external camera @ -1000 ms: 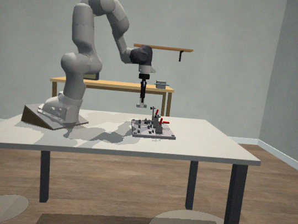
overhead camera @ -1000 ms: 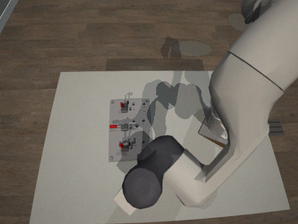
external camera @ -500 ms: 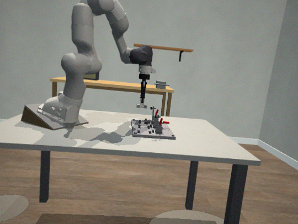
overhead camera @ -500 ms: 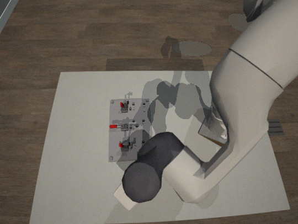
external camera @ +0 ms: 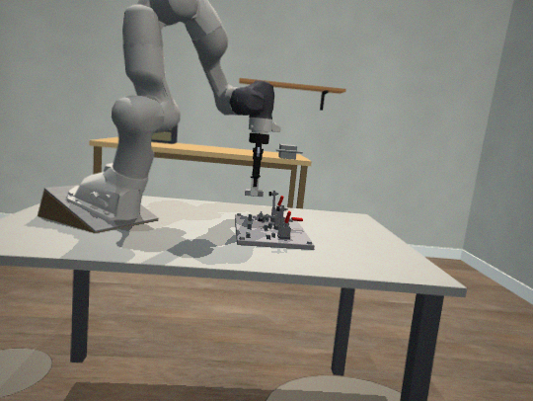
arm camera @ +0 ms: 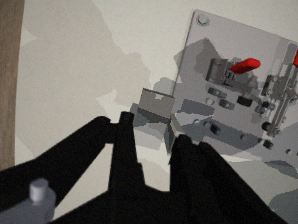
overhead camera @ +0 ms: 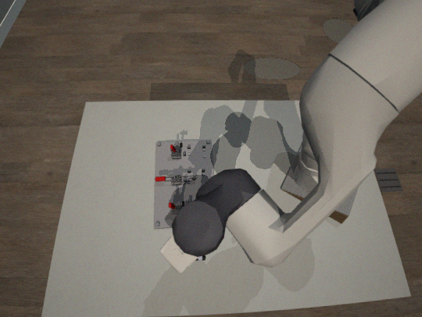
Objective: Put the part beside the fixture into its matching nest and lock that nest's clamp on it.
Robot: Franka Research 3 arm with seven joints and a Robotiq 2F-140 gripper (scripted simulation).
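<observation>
Right now the fixture plate is 60 mm ahead of my hand, 210 mm to the right of it and 110 mm below it. Also, from my hand: part 30 mm below.
</observation>
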